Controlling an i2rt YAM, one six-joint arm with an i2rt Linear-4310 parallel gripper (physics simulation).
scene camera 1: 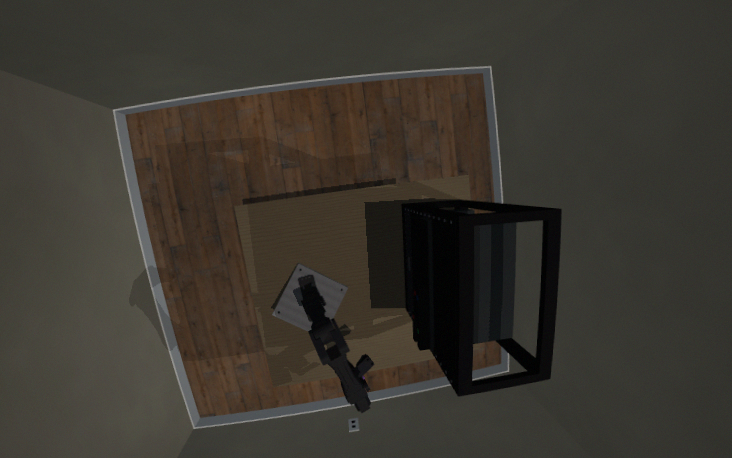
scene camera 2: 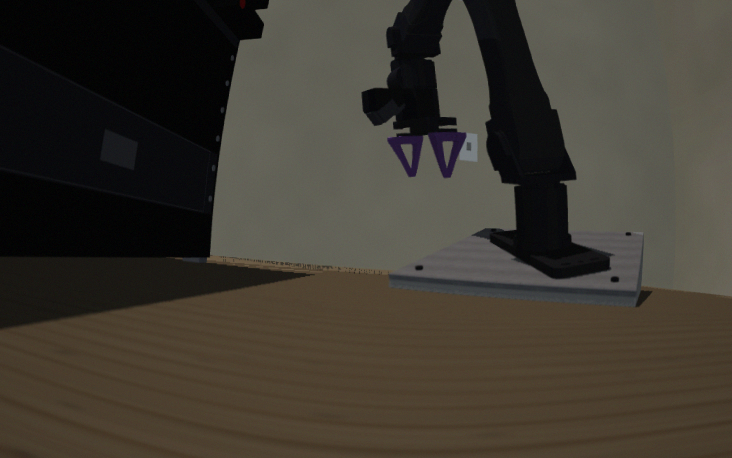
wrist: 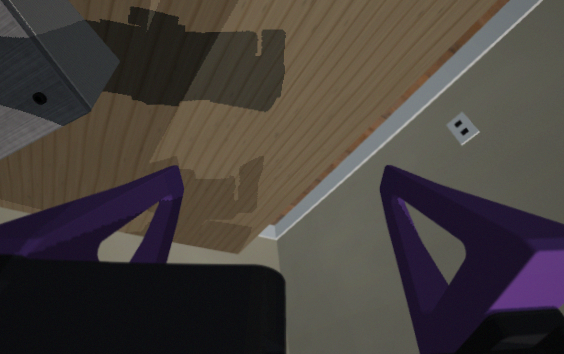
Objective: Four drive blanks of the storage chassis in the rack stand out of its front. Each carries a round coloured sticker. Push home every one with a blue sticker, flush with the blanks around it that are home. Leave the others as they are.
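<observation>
The black rack (scene camera 1: 551,291) (scene camera 2: 217,124) stands on the table, at the right in scene camera 1 and at the left in scene camera 2. Its front is very dark. Tiny red, blue and green spots show there in scene camera 1; which blanks carry them and how far each stands out I cannot tell. In scene camera 2 a red sticker (scene camera 2: 242,3) shows at the top edge, beside dark parts jutting from the front. My gripper (scene camera 2: 429,176) (wrist: 281,177) is open and empty, purple fingers pointing down, well apart from the rack. The rack does not show in the wrist view.
The arm's base stands on a grey plate (scene camera 1: 334,294) (scene camera 2: 512,286) (wrist: 30,127) on the wooden table (scene camera 1: 302,232) (scene camera 2: 350,367) (wrist: 310,85), left of the rack in scene camera 1. A wall with a socket (scene camera 1: 353,425) (scene camera 2: 470,153) (wrist: 462,128) is beyond the table edge.
</observation>
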